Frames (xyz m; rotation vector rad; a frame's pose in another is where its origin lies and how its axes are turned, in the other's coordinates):
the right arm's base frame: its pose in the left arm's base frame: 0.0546 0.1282 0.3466 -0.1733 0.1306 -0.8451
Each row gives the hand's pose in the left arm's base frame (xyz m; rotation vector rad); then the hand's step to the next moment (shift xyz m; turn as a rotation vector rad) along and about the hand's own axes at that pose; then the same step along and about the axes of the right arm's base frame.
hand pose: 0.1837 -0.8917 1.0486 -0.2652 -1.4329 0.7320
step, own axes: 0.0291 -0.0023 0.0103 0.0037 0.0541 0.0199
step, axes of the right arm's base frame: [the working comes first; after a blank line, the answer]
step, axes of the left arm's base frame: -0.0101 0.0131 0.0262 -0.0352 0.0382 -0.0254

-0.0177 -0.0042 0.0251 -0.0506 0.0043 -0.0274
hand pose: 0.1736 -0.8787 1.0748 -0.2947 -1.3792 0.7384
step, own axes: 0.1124 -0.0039 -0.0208 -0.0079 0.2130 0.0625
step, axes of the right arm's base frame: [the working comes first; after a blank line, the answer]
step, axes of the left arm's base frame: 0.0226 0.0723 0.0857 -0.1236 0.1397 -0.1206

-0.0435 0.0461 0.0952 -0.1808 0.0251 -0.1265
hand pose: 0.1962 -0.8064 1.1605 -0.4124 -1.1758 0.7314
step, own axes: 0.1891 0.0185 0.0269 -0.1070 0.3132 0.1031
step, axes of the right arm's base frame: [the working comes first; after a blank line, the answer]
step, axes of the left arm's base frame: 0.0066 0.1443 0.1263 -0.2110 0.1373 -0.2383

-0.1101 0.0730 0.1392 -0.2310 -0.0163 -0.2580
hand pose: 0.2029 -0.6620 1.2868 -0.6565 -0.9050 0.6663
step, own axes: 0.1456 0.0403 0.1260 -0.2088 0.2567 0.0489
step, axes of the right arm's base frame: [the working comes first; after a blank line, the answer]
step, axes of the left arm's base frame: -0.0519 0.1627 0.0976 -0.1972 0.0136 -0.2698

-0.1610 0.0480 0.1023 -0.1274 -0.0803 -0.2987
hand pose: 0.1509 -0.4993 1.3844 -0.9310 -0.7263 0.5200
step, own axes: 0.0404 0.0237 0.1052 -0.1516 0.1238 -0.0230
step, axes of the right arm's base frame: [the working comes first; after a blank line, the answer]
step, axes of the left arm's base frame: -0.0548 0.0952 0.0345 -0.0934 -0.0528 -0.1653

-0.1092 0.0148 0.0333 -0.0140 -0.0689 -0.1841
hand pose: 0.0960 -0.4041 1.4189 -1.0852 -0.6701 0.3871
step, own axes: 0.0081 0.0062 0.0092 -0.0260 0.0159 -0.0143
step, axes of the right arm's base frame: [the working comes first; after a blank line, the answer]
step, axes of the left arm's base frame: 0.0000 0.0137 -0.0003 -0.0092 -0.0184 -0.0267

-0.0103 0.0090 0.0011 0.0090 -0.0133 -0.0296
